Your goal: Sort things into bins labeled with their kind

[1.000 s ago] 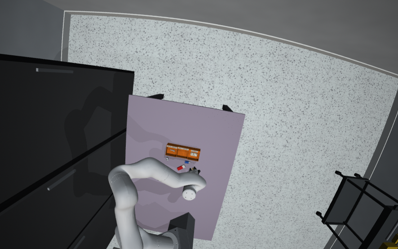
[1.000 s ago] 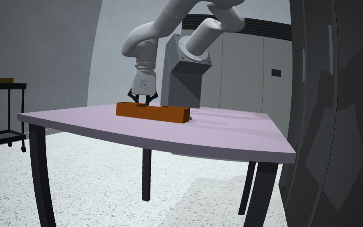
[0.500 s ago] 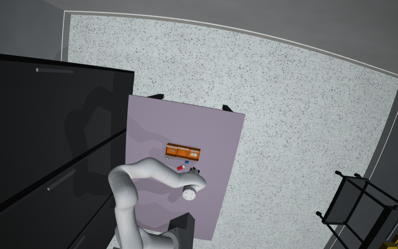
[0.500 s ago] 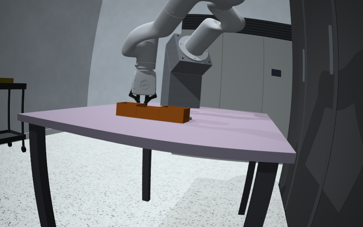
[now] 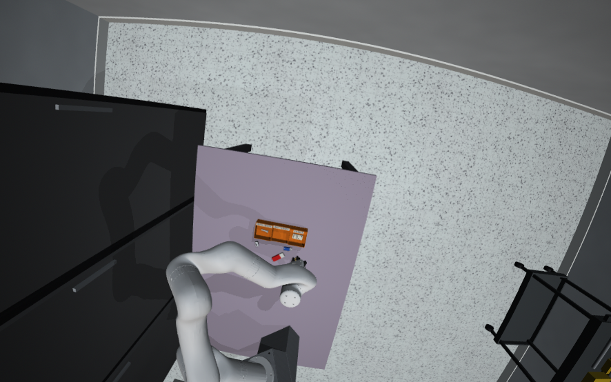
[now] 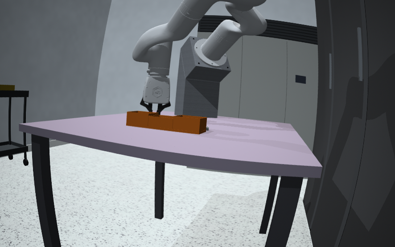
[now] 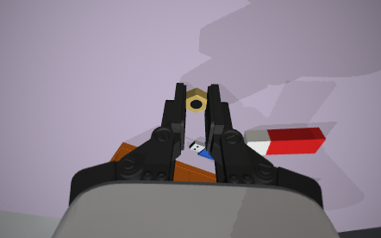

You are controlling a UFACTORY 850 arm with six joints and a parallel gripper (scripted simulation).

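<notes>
Now: hand 21 cm to the right of the grey bolt, 4 cm short of it and 1 cm above it. Also, from my hand: red-and-white block 8 cm to the left, 4 cm behind, 2 cm below; then brass nut 2 cm below; then blue USB stick 7 cm to the left, 2 cm below, 2 cm ahead.
</notes>
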